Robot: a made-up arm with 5 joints. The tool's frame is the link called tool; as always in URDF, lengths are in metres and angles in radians.
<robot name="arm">
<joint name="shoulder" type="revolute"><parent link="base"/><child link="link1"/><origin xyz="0.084 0 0.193"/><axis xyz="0 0 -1"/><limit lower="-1.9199" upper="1.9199" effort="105" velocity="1.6"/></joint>
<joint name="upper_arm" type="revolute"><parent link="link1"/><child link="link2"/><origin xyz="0.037 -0.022 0.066"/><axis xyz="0 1 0"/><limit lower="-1.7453" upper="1.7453" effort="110" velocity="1.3"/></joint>
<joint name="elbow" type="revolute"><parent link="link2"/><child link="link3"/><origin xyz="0.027 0 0.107"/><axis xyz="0 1 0"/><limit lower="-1.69" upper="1.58" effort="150" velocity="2.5"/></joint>
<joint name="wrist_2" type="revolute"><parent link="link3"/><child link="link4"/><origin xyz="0.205 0 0.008"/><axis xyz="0 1 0"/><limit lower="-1.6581" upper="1.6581" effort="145" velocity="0.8"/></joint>
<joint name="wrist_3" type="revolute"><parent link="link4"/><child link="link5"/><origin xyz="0.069 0.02 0"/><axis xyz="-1 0 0"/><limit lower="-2.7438" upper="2.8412" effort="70" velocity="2.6"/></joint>
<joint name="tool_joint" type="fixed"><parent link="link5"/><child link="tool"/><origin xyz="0 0 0" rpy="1.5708 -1.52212 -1.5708"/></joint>
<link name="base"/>
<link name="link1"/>
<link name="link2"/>
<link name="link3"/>
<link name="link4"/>
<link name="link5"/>
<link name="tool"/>
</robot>
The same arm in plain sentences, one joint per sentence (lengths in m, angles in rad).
The arm has five revolute joints in a row. What follows holds with every joint at zero, and every direction is one of the base frame's. Joint 1 is mounted 0.084 m along +x and 0.193 m along +z from the base frame's origin and rotates about -z, from -1.9199 to 1.9199 rad. Joint 2 is mounted 0.037 m along +x and 0.022 m along -y and 0.066 m along +z from joint 1 and rotates about +y, from -1.7453 to 1.7453 rad. Joint 3 is mounted 0.027 m along +x and 0.107 m along +z from joint 2 and rotates about +y, from -1.69 to 1.58 rad. Joint 4 is mounted 0.205 m along +x and 0.008 m along +z from joint 3 and rotates about +y, from -1.6581 to 1.6581 rad. Joint 5 is mounted 0.069 m along +x and 0.02 m along +y from joint 4 and rotates about -x, from -2.7438 to 2.8412 rad. The tool frame, which is the frame that the pose is given for, is mounted at the same point as joint 5; its axes are the base frame's turned by roll 1.5708, pitch -1.5221 and yaw -1.5708 rad (as in URDF: about the fixed x, then y, then z).
